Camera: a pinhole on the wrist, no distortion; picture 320 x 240 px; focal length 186.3 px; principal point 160.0 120.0 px. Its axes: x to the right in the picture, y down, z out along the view. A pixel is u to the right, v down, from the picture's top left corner.
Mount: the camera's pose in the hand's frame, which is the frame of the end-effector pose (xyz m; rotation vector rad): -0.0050 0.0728 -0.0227 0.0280 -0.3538 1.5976
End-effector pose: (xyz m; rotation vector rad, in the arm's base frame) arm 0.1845 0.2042 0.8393 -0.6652 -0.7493 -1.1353
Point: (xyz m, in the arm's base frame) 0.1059 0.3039 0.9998
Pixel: 88.5 34.0
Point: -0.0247 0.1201 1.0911
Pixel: outside the picture
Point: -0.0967 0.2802 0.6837
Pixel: outside the picture
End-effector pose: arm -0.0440 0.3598 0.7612 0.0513 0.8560 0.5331
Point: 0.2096 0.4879 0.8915
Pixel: 180.0 9.2
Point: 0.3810 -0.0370 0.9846
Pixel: 16.4 130.6
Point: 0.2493 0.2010 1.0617
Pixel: 102.0 136.0
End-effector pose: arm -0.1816 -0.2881 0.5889 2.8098 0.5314 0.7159
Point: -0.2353 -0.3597 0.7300
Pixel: behind the camera
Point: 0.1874 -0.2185 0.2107
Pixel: 154.2 15.9
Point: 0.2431 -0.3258 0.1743
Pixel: 195.8 22.5
